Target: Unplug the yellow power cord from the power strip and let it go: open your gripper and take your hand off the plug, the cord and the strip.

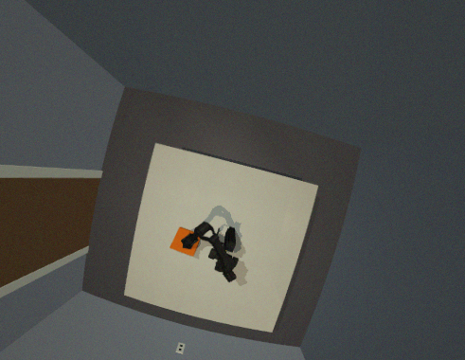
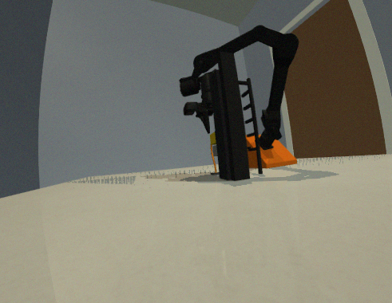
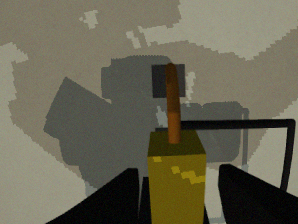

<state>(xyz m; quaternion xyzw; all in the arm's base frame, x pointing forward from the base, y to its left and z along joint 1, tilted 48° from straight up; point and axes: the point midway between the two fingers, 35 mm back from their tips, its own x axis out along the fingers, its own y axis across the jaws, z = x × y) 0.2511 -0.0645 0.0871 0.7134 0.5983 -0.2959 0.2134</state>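
Now: gripper tip 30 mm to the right of the yellow plug and 10 mm above it. Round my gripper tip: black ladder-like rack: 70 mm behind, 120 mm to the left.
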